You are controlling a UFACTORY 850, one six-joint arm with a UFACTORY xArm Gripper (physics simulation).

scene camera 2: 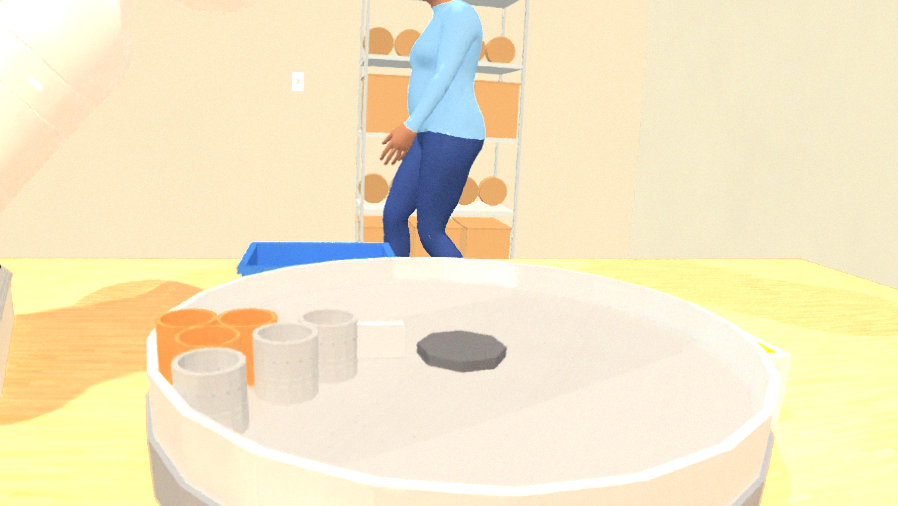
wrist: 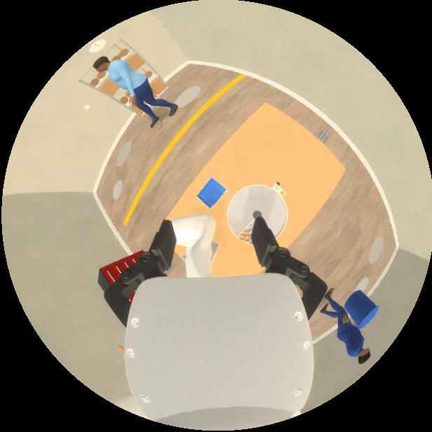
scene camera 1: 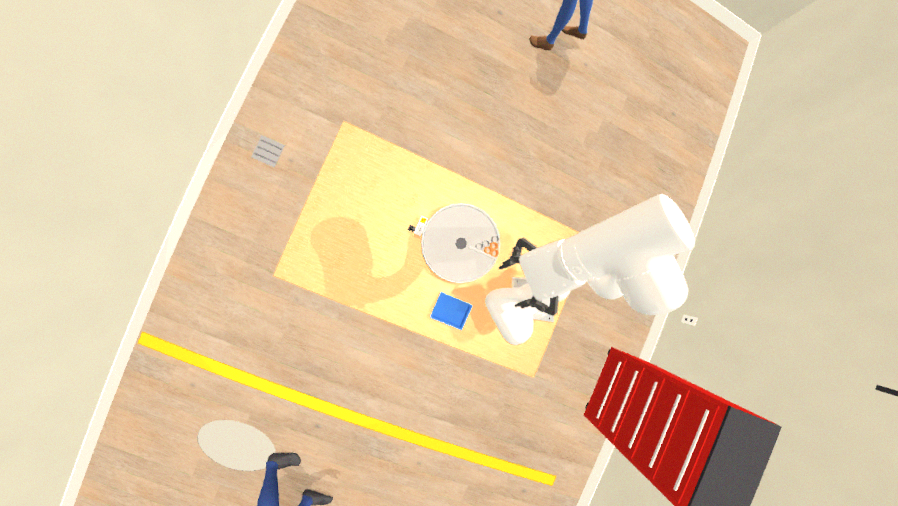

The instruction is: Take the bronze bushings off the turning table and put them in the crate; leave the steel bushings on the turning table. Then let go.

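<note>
The round turning table [scene camera 1: 446, 264] [scene camera 2: 502, 433] [wrist: 250, 200] carries three orange bronze bushings [scene camera 1: 494, 252] [scene camera 2: 186, 339] [wrist: 244, 236] standing close together near its rim. Three grey steel bushings [scene camera 1: 479, 246] [scene camera 2: 285, 370] stand upright in a row beside them, close to the bronze ones. The blue crate [scene camera 1: 451, 311] [scene camera 2: 320, 252] [wrist: 211, 192] stands apart from the turning table; no bushing shows in it in the scene camera 1 view. My gripper [scene camera 1: 510, 286] [wrist: 213, 228] is open and empty, high above the robot's side of the worktable. In the wrist view one finger partly overlaps the turning table's edge.
A dark hub [scene camera 1: 461, 243] [scene camera 2: 461, 350] and a thin white divider [scene camera 2: 381, 339] are on the turning table. A small white box with a yellow button [scene camera 1: 421, 225] [wrist: 279, 190] sits at its rim. My white arm base [scene camera 1: 512, 320] [wrist: 200, 240] stands near the crate. A red cabinet [scene camera 1: 653, 421] is beyond the worktable.
</note>
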